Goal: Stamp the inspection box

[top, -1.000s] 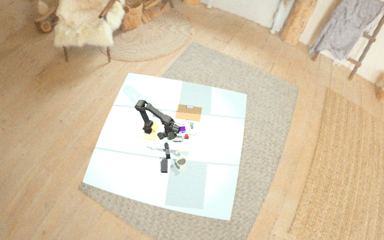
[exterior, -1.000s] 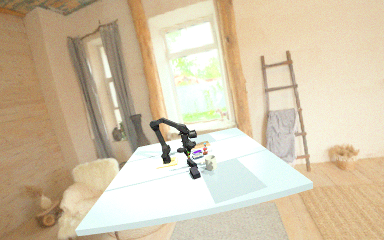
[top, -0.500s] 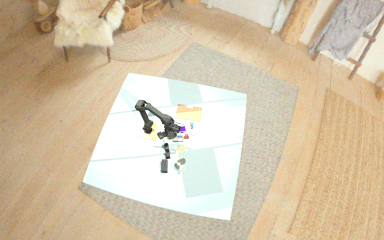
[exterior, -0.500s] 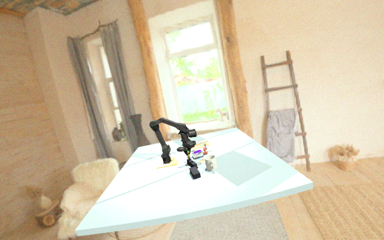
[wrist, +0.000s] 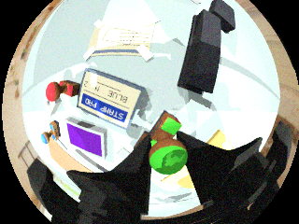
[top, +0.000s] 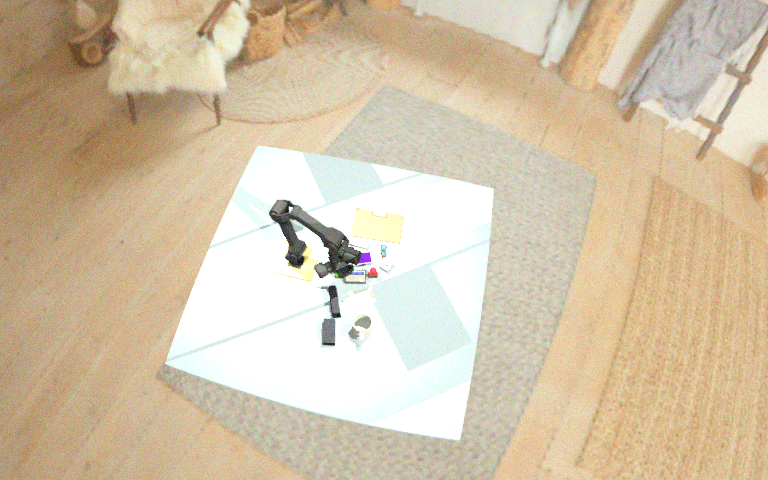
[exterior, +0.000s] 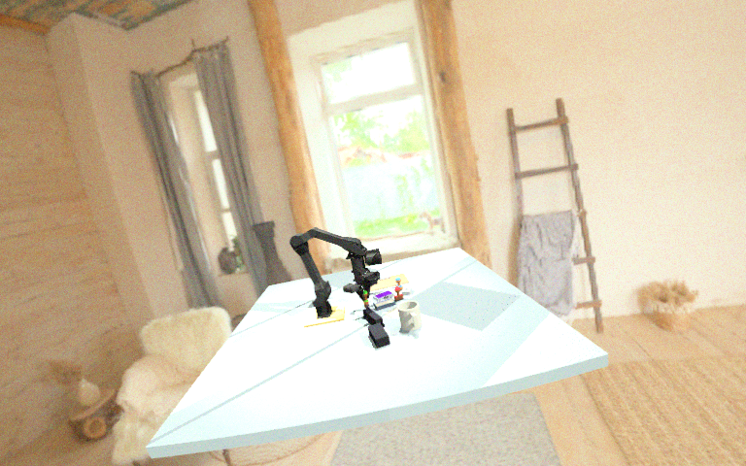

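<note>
Now: gripper tip 1 cm past the orange-knobbed stamp, 5 cm to the right of it and 3 cm above it. From my gripper tip the other things lie so: green-knobbed stamp (right at my gripper tip); purple ink pad (8 cm ahead, 12 cm to the left, 5 cm below); cream card (13 cm ahead, 6 cm to the right, 5 cm below).
</note>
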